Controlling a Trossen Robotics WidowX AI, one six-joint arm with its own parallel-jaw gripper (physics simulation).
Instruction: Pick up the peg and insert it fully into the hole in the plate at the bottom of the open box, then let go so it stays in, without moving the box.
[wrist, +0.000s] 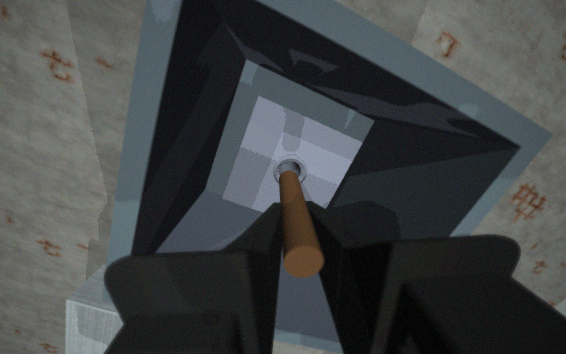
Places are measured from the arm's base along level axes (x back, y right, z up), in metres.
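Pixels of known places: gripper, fingertip midpoint: (292, 209).
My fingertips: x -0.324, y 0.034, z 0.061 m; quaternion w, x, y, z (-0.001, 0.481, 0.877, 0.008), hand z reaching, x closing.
For each thing: its top centre in the pictures, then the offset to it from my fingertips. "spot": a spot on its surface instead. Level surfaces: height alone.
- brown-orange round peg, top centre: (304, 263) dx -0.005, dy -0.003, dz +0.046 m
- open blue-grey box, surface spot: (131, 130) spot: dx -0.010, dy -0.078, dz +0.023 m
- pale plate, top centre: (290, 172) dx -0.005, dy +0.001, dz -0.054 m
- grey surface, surface height: dz -0.115 m
My gripper (292, 209) is shut on the brown-orange round peg (300, 227), whose near end sticks out between the fingers toward the camera. The peg points down into the open blue-grey box (131, 130). Its far tip overlaps the near side of the round hole (291, 166) in the pale plate (327, 157) at the bottom of the box. The hole's far part shows as a dark opening inside a grey ring. Whether the tip is inside the hole or above it, I cannot tell. The fingers hide part of the box's near side.
The box's sloping dark walls surround the plate, with the rim running left, top and right of the fingers. A pale grey block (90, 325) stands at the lower left, close to the box. The grey surface (40, 165) around them has rust-red marks.
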